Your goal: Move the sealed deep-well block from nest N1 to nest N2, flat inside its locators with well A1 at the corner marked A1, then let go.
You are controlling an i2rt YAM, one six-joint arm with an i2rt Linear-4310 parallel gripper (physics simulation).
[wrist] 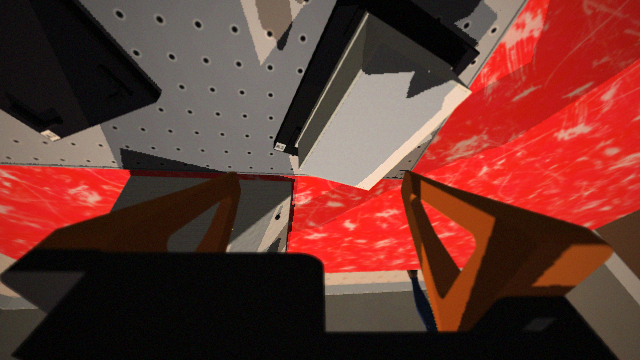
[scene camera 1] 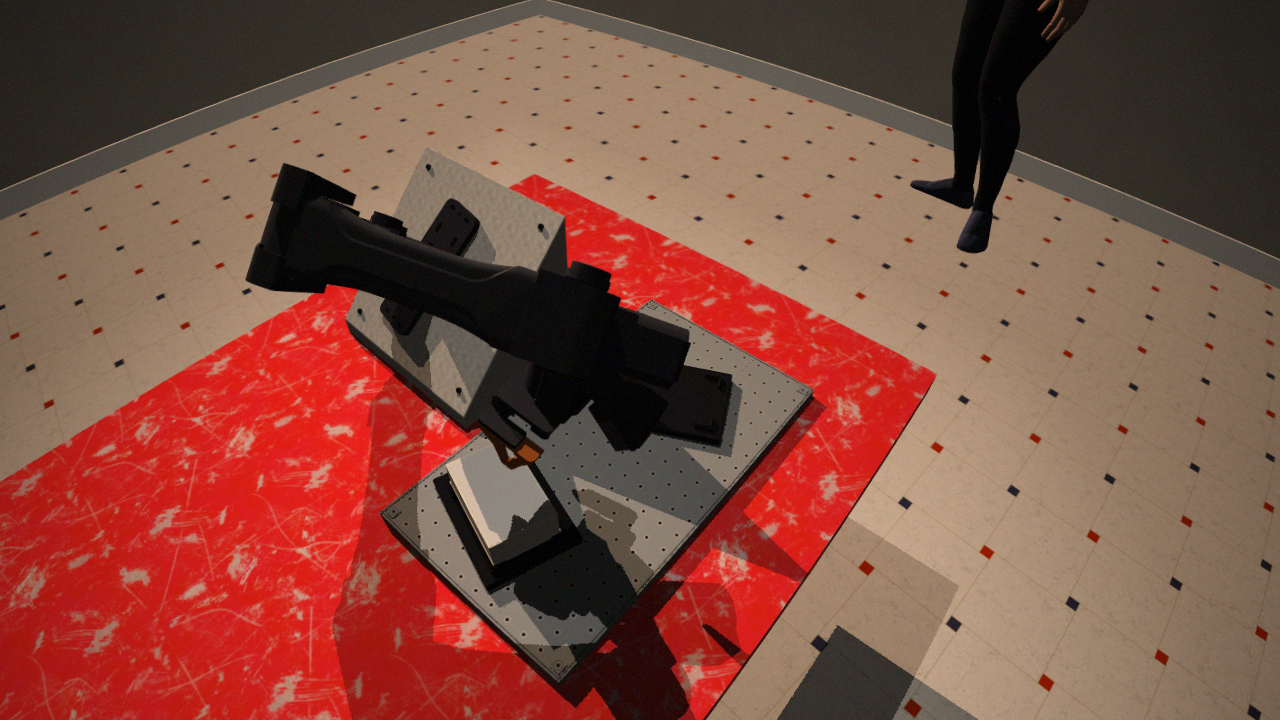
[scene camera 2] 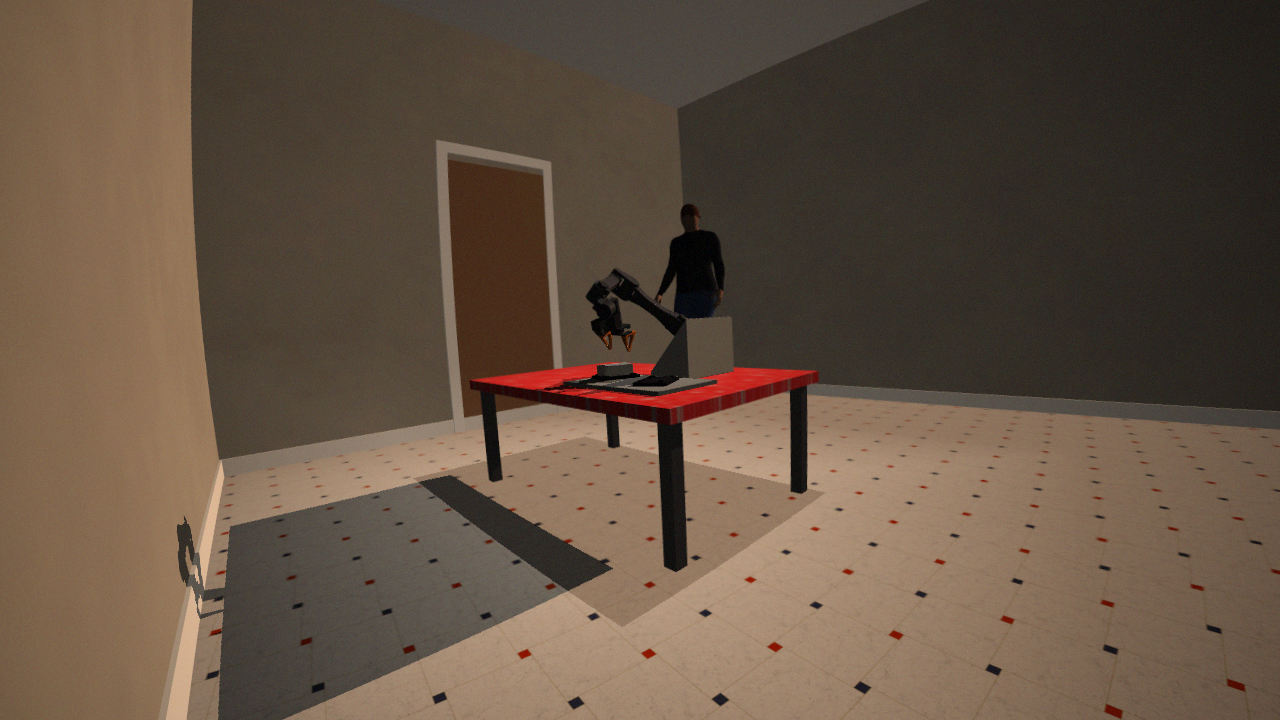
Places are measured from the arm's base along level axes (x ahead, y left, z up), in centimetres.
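Pixels of known places: gripper, fingertip midpoint: (wrist: pixel 320 180) (scene camera 1: pixel 535 436) (scene camera 2: pixel 619 350); arm's base, link origin: (scene camera 2: pixel 695 344).
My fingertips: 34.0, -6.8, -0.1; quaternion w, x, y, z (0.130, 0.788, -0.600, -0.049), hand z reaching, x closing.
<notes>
Ahead of a thing's pixels: the offset from my fingertips to its middle, as dx, dy, dz. "spot": to the spot under its first point. Level surfaces: height alone.
The sealed deep-well block {-0.7, -5.2, -7.9} (scene camera 1: pixel 512 490) (scene camera 2: pixel 614 368) (wrist: pixel 380 120), pale and box-shaped, rests in a black nest (scene camera 1: pixel 465 540) (wrist: pixel 320 75); it looks flat. A small A1 tag {spot: -7.0, +1.6, -10.0} (wrist: pixel 280 146) marks that nest's near-left corner in the wrist view. A second black nest {-0.5, +21.9, -10.3} (scene camera 1: pixel 698 411) (scene camera 2: pixel 656 380) (wrist: pixel 100 90) holds no block in the part that shows; the arm hides part of it in scene camera 1. No N1 or N2 lettering is readable. My gripper (scene camera 2: pixel 619 347) (wrist: pixel 320 180) is wide open and empty, above the block and apart from it. In scene camera 1 one orange finger shows.
Both nests are on a grey perforated plate {+0.8, +11.2, -11.8} (scene camera 1: pixel 760 385) (wrist: pixel 225 77) on the red table {dz -12.5} (scene camera 1: pixel 268 447) (scene camera 2: pixel 760 380) (wrist: pixel 575 175). The arm's pale wedge mount (scene camera 1: pixel 407 214) (scene camera 2: pixel 708 344) (wrist: pixel 265 192) stands beside the plate. A person (scene camera 1: pixel 993 107) (scene camera 2: pixel 696 259) stands beyond the table.
</notes>
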